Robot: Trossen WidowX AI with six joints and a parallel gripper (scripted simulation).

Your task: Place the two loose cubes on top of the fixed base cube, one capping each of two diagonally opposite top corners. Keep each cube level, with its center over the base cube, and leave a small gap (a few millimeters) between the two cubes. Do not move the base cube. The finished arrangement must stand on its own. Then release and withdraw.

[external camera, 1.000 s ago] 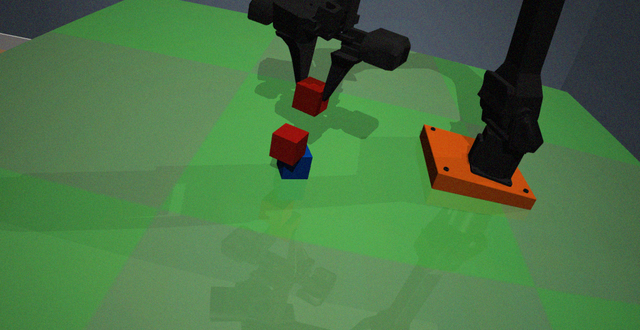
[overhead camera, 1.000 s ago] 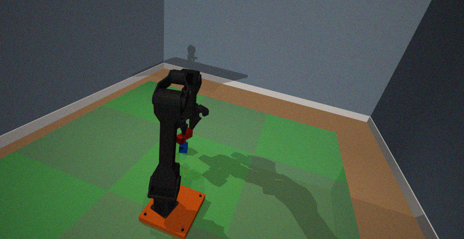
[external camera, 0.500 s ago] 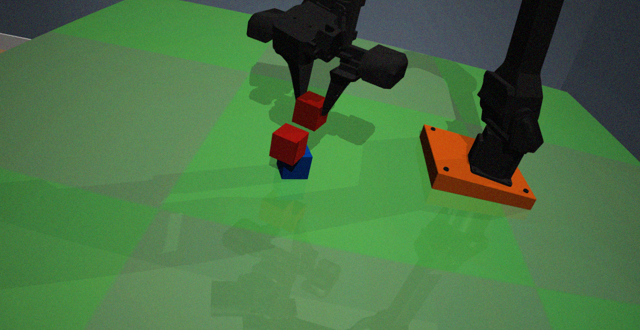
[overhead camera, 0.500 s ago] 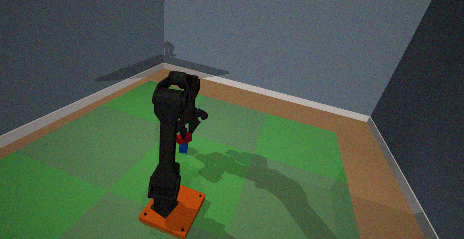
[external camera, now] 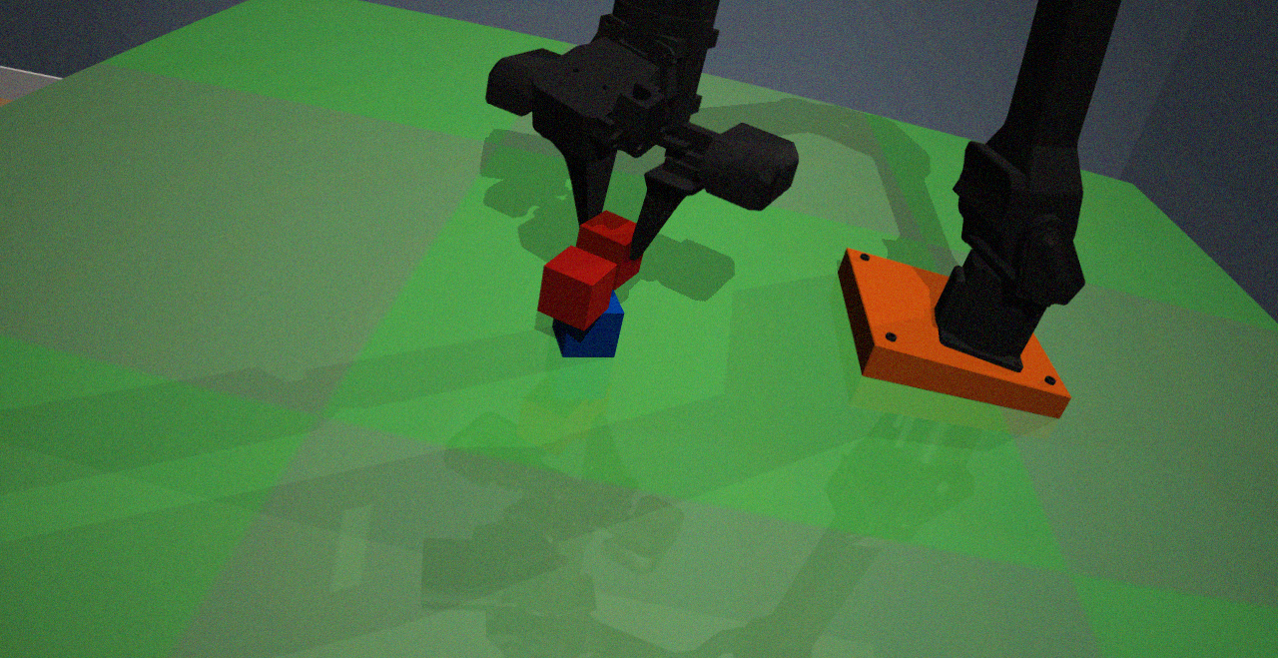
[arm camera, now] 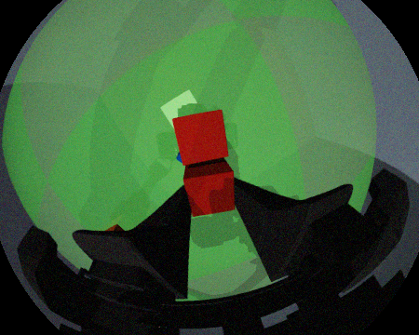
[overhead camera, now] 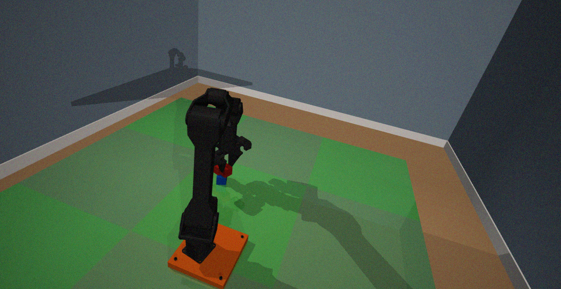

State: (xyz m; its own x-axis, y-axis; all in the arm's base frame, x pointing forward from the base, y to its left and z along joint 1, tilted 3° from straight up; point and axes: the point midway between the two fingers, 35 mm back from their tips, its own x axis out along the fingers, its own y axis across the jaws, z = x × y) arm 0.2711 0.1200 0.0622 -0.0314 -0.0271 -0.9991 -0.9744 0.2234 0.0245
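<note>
My gripper tip is 5 cm above the blue base cube and 2 cm to the right of it.
</note>
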